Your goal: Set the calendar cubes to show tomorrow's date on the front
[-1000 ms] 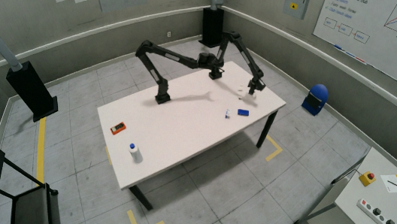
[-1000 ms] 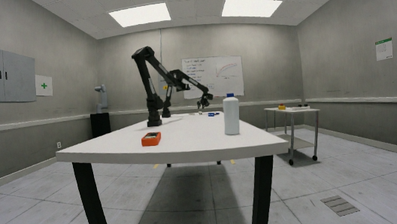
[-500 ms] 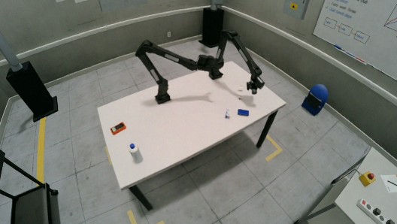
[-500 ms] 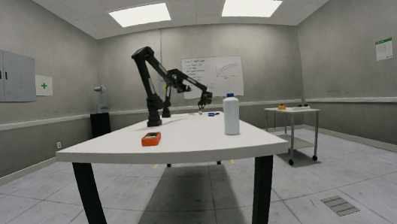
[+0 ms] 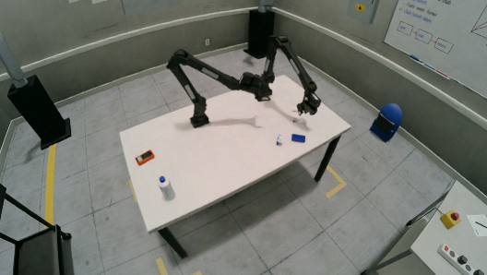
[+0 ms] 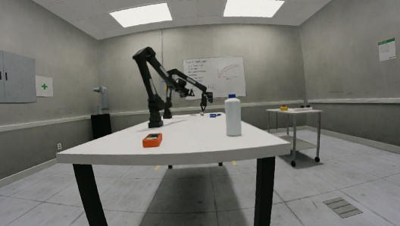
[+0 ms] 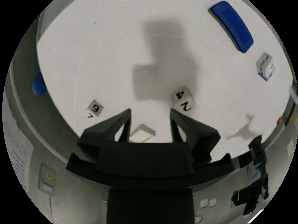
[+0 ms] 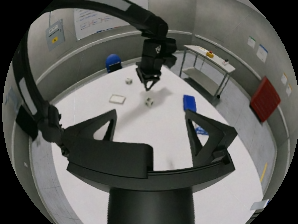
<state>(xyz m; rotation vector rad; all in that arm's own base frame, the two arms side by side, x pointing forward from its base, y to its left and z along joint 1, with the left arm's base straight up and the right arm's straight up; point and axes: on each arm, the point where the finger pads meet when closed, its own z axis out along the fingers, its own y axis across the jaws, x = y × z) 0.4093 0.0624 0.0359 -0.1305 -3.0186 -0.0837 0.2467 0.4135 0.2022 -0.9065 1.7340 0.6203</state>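
Right now my left hand is 2 cm past the white cube, 5 cm to the left of it and 5 cm above it. Also, from my left hand: calendar tray (12 cm behind, 6 cm to the left, 5 cm below); white bottle (1 cm ahead, 105 cm to the right, 2 cm above); blue box (12 cm ahead, 16 cm to the right, 5 cm below).
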